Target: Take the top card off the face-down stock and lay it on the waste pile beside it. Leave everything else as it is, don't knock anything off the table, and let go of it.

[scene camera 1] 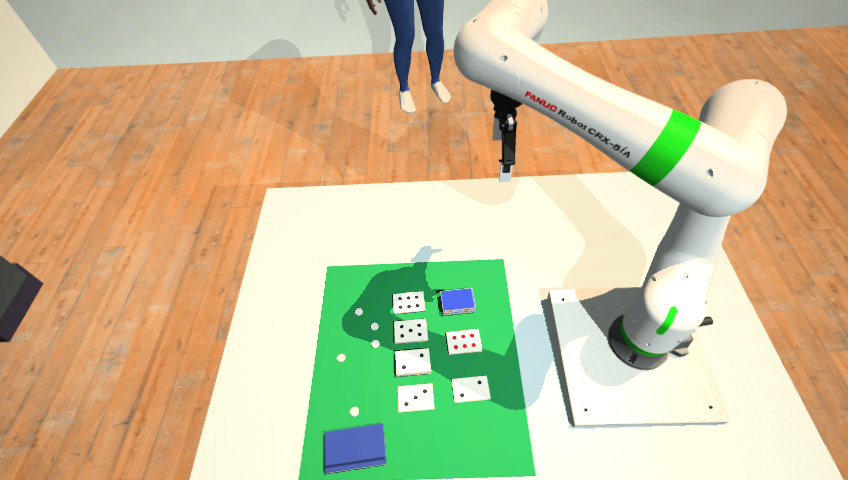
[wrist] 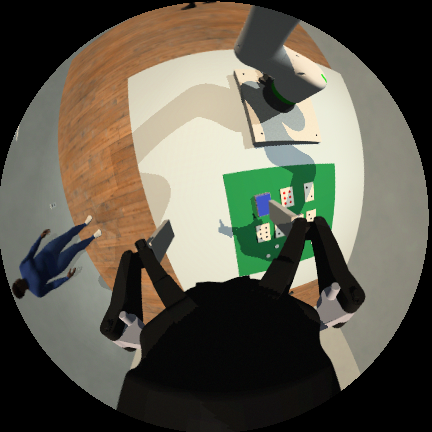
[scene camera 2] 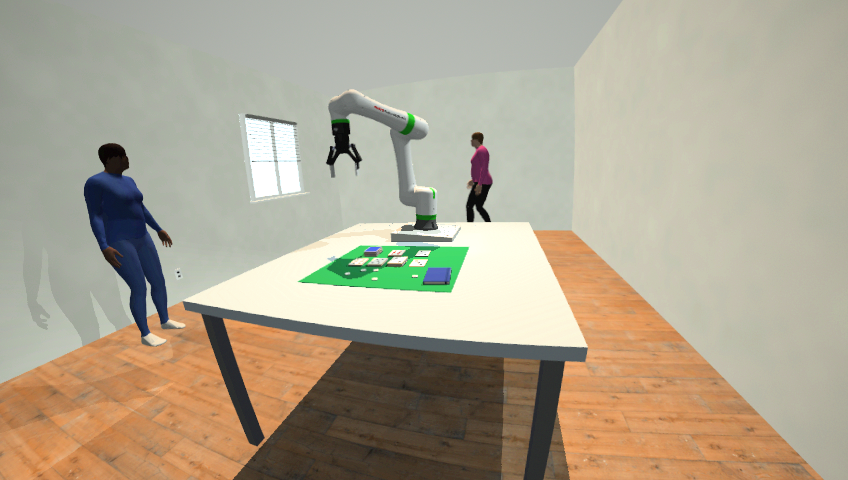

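Pixels of known places: gripper, fingertip midpoint: (scene camera 1: 501,159) (wrist: 219,218) (scene camera 2: 345,176); arm's base at its link origin: (scene camera 1: 638,341) (wrist: 278,97) (scene camera 2: 425,227).
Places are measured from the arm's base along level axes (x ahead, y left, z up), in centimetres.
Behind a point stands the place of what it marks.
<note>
The face-down stock (scene camera 1: 457,299) {x 42.8, y -21.4, z -0.8 cm} (scene camera 2: 373,250) {x 45.4, y -20.5, z -0.9 cm} (wrist: 262,205) {x 42.8, y -22.3, z -0.9 cm} is a small blue-backed stack near the green mat's far edge in scene camera 1. A face-up card with six red pips (scene camera 1: 463,341) {x 43.6, y -9.5, z -2.7 cm} (scene camera 2: 396,253) {x 45.2, y -9.3, z -2.6 cm} (wrist: 286,197) {x 43.6, y -9.8, z -2.7 cm} lies beside it in the same column. A face-up card with six black pips (scene camera 1: 408,302) {x 56.5, y -24.2, z -2.7 cm} (scene camera 2: 358,262) {x 57.8, y -23.9, z -2.7 cm} (wrist: 263,233) {x 56.9, y -24.2, z -2.6 cm} lies on its other side. No label shows which is the waste pile. My gripper (scene camera 1: 501,151) {x 28.9, y -37.4, z 34.8 cm} (scene camera 2: 345,172) {x 28.9, y -37.4, z 34.8 cm} (wrist: 219,218) {x 28.9, y -37.4, z 34.8 cm} is open and empty, pointing down, high above the table's edge and away from the stock. A finger hides some cards in the wrist view.
The green mat (scene camera 1: 499,440) {x 40.6, y 16.5, z -3.2 cm} (scene camera 2: 458,255) {x 48.6, y 19.9, z -3.2 cm} also bears a two-pip card (scene camera 1: 470,388) {x 44.6, y 3.3, z -2.9 cm}, a column with a five (scene camera 1: 410,330) {x 57.2, y -15.2, z -2.3 cm}, a two (scene camera 1: 412,362) {x 58.0, y -5.7, z -1.8 cm} and a three (scene camera 1: 415,397) {x 58.6, y 3.1, z -2.9 cm}, several white discs, and a blue book (scene camera 1: 354,447) {x 74.5, y 12.4, z -2.1 cm} (scene camera 2: 437,275) {x 76.1, y 12.3, z -2.0 cm}. The robot's base plate (scene camera 1: 648,410) {x 4.7, y 16.5, z -1.2 cm} stands beside it.
</note>
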